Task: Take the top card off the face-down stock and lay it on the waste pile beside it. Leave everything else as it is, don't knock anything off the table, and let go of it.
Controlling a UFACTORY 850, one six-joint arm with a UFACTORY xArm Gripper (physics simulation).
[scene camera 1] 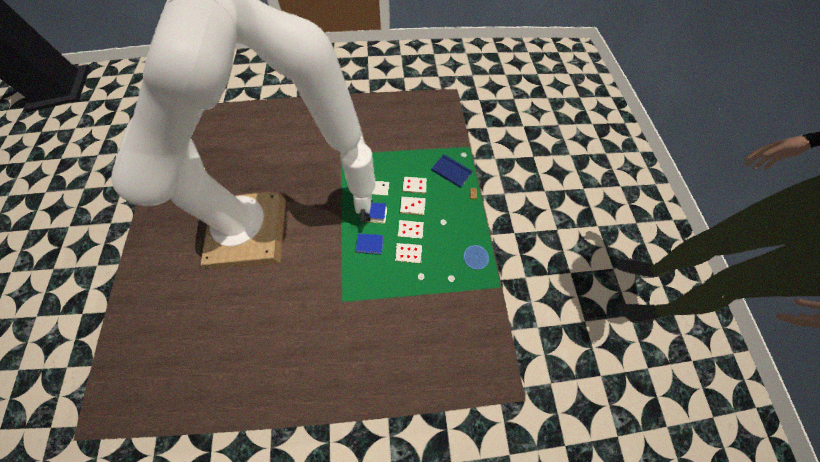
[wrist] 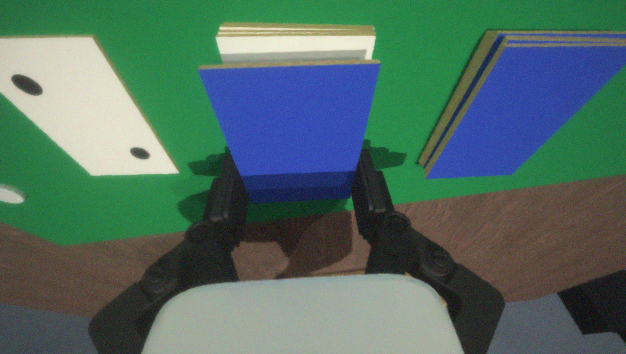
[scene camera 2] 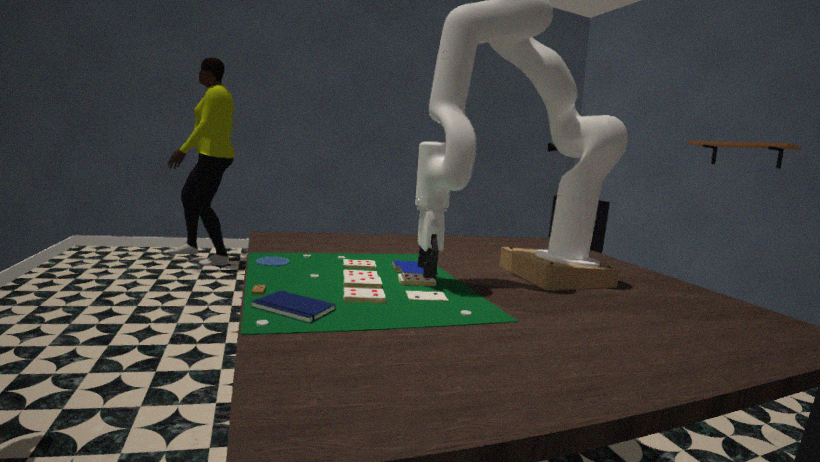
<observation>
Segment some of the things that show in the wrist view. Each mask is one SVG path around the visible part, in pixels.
The gripper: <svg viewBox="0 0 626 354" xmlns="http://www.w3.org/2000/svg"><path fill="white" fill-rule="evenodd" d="M505 301L502 294L495 287L462 264L454 262L449 252L413 229L409 218L405 214L395 211L383 172L375 171L369 149L361 149L351 190L359 235L362 235L363 240L367 240L368 244L371 245L365 274L240 282L231 253L234 251L234 247L239 246L240 241L243 241L249 196L232 155L225 155L220 177L214 178L212 181L202 221L195 222L188 227L184 240L153 263L145 271L138 283L134 282L101 309L90 321L88 333L98 354L486 354L503 313Z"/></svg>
A blue card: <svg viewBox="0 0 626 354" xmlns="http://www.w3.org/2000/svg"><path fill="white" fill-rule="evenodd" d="M379 59L199 65L199 75L251 204L350 198L381 65Z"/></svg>
</observation>
